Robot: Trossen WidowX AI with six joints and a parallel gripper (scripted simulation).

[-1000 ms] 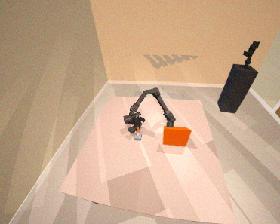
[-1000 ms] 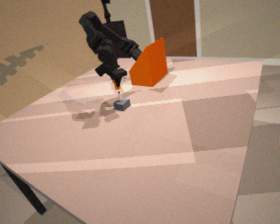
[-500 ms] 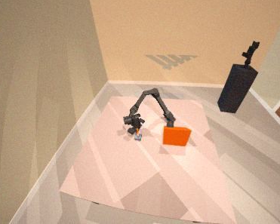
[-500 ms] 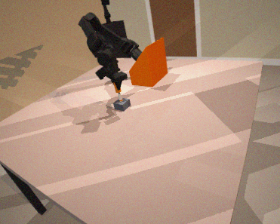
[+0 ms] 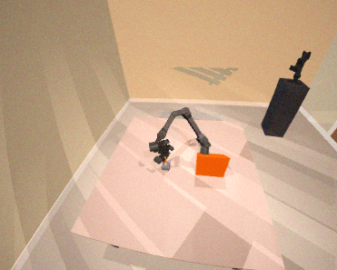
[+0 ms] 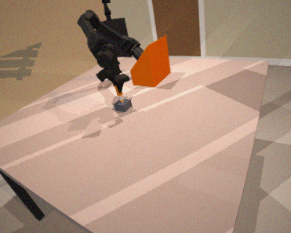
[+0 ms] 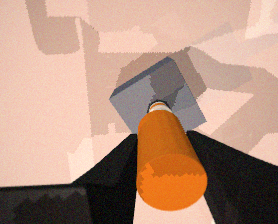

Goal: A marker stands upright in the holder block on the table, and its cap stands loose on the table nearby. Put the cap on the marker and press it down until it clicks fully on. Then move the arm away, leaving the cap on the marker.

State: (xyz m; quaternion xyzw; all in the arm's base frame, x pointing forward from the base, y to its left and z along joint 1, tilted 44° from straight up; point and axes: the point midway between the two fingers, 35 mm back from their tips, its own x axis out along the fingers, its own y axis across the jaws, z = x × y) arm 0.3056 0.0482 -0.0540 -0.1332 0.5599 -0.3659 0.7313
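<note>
The orange cap is 10 mm above my gripper tip. From my gripper tip the other things lie so: holder block 80 mm below.
</note>
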